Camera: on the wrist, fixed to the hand. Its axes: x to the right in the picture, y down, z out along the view.
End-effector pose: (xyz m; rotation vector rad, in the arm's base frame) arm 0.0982 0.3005 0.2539 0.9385 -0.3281 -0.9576
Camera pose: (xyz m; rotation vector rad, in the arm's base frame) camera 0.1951 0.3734 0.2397 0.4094 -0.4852 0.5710
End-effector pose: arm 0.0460 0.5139 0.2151 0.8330 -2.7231 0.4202
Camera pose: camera 0.0314 0.5991 0.3013 -1.3604 -2.4021 0.4239
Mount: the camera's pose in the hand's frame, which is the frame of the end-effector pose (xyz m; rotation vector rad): -0.0025 0.0591 -0.1068 -0.2117 0.3649 1.5305
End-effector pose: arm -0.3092 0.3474 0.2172 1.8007 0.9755 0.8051
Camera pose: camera -0.3829 0.3720 0.3114 2.0312 -0.5356 2.0636
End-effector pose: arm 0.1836 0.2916 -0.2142 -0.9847 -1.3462 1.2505
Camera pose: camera 0.2852 0.3146 -0.2778 -2.4428 -0.2352 1.7965
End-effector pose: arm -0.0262 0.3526 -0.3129 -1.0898 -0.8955 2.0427
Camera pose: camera 0.0546 0.3457 -0.4042 1.8237 -0.0672 -1.7801
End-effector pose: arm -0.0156 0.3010 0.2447 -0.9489 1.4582 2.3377
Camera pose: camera -0.0004 0.1805 0.2571 0.0620 -1.2007 -1.4749
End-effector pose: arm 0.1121 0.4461 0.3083 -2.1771 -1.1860 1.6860
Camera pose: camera 0.2338 0.4406 0.3164 2.2852 -0.4676 -0.7454
